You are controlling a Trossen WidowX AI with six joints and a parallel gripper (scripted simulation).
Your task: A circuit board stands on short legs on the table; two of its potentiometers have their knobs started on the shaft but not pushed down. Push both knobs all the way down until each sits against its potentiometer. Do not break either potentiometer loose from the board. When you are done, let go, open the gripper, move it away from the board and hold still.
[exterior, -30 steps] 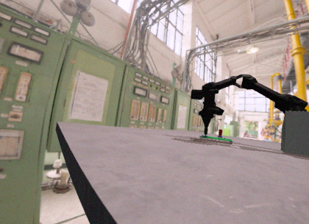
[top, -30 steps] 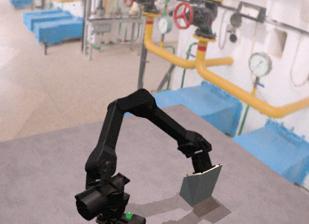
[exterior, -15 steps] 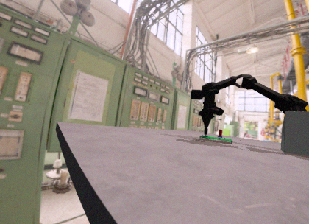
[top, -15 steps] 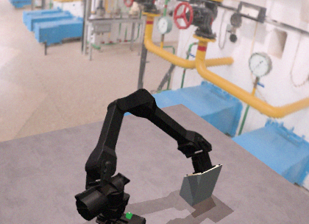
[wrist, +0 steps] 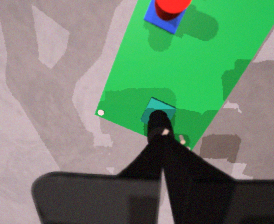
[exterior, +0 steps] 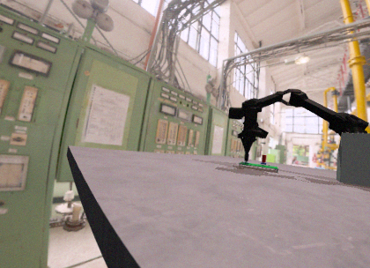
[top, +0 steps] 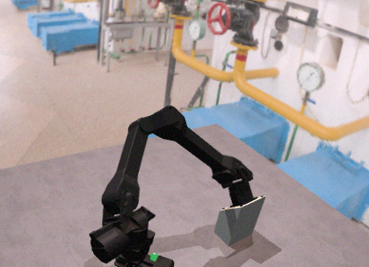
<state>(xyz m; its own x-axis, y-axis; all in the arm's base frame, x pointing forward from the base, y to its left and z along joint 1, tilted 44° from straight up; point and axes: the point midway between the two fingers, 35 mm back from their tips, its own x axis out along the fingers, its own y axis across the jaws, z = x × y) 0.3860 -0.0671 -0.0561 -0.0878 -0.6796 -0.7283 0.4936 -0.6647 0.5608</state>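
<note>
The black knob lies 1 cm below my gripper tip. Also, from my gripper tip: red knob 7 cm behind, 4 cm to the right, 2 cm below.
</note>
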